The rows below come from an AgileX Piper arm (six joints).
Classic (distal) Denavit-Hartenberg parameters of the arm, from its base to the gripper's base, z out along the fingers. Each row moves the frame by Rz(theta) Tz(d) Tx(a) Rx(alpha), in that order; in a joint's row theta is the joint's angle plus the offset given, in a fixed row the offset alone. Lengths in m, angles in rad.
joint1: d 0.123; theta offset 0; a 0; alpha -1.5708
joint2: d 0; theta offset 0.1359; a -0.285; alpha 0
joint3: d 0; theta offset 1.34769; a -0.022; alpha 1.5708
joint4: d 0.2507; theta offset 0; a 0; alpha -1.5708
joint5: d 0; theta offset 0; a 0; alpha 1.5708
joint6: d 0.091; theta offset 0; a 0; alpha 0
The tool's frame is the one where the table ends.
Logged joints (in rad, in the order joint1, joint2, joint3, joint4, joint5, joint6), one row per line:
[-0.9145, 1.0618, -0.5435, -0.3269, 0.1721, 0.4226]
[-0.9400, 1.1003, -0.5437, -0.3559, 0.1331, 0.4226]
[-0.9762, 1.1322, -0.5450, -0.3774, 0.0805, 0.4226]
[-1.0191, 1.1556, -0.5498, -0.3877, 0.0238, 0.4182]
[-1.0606, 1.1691, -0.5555, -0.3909, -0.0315, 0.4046]
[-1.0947, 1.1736, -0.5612, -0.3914, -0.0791, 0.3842]
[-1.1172, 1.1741, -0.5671, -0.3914, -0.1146, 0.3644]
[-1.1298, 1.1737, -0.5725, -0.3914, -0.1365, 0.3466]
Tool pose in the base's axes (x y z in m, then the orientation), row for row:
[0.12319, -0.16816, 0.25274, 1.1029, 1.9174, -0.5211]
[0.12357, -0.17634, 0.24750, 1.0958, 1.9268, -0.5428]
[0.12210, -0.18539, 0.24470, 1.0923, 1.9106, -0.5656]
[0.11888, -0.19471, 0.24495, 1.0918, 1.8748, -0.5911]
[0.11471, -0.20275, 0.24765, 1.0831, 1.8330, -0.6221]
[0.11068, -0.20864, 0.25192, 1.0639, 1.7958, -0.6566]
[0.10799, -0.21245, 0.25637, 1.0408, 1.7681, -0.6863]
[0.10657, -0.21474, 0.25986, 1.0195, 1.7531, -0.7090]
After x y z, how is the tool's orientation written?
As a rotation vector, in radians.
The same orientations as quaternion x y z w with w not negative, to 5 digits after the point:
[0.44022, 0.76532, -0.20799, 0.42099]
[0.43651, 0.76754, -0.21622, 0.41664]
[0.43600, 0.76264, -0.22577, 0.42108]
[0.43794, 0.75202, -0.23710, 0.43180]
[0.43716, 0.73984, -0.25109, 0.44551]
[0.43200, 0.72919, -0.26662, 0.45888]
[0.42469, 0.72145, -0.28004, 0.46981]
[0.41722, 0.71744, -0.29015, 0.47646]

